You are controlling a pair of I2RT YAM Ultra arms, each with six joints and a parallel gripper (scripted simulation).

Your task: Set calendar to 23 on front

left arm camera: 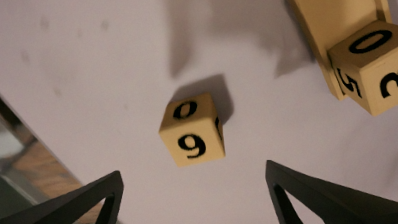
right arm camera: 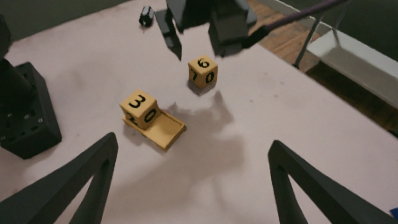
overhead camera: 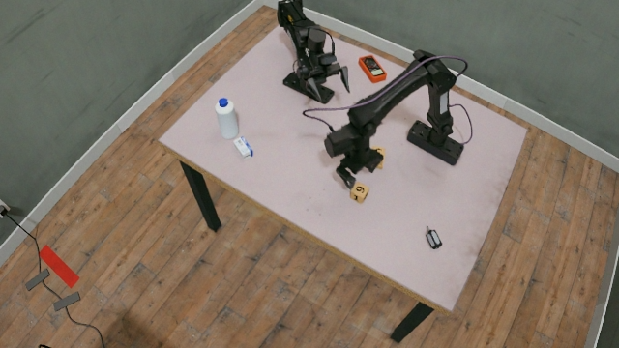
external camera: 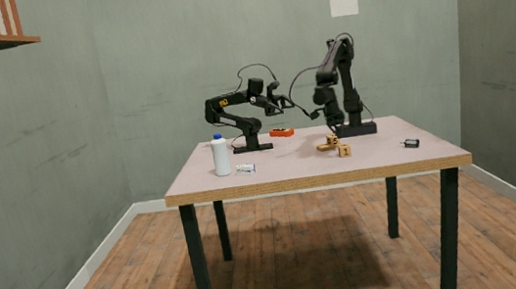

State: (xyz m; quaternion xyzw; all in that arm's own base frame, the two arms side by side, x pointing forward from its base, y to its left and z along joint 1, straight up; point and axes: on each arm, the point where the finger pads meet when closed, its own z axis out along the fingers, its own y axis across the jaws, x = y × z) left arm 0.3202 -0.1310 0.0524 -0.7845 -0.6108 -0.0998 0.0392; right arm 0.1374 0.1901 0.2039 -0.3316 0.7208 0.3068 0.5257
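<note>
My left gripper is now 140 mm past the wooden tray, 80 mm above it and 20 mm to the left of it. Also, from my left hand: number cube 70 mm below, 10 mm to the left, 10 mm ahead; white bottle 500 mm to the right, 10 mm below, 10 mm ahead; black object 280 mm to the left, 70 mm below, 30 mm ahead.
</note>
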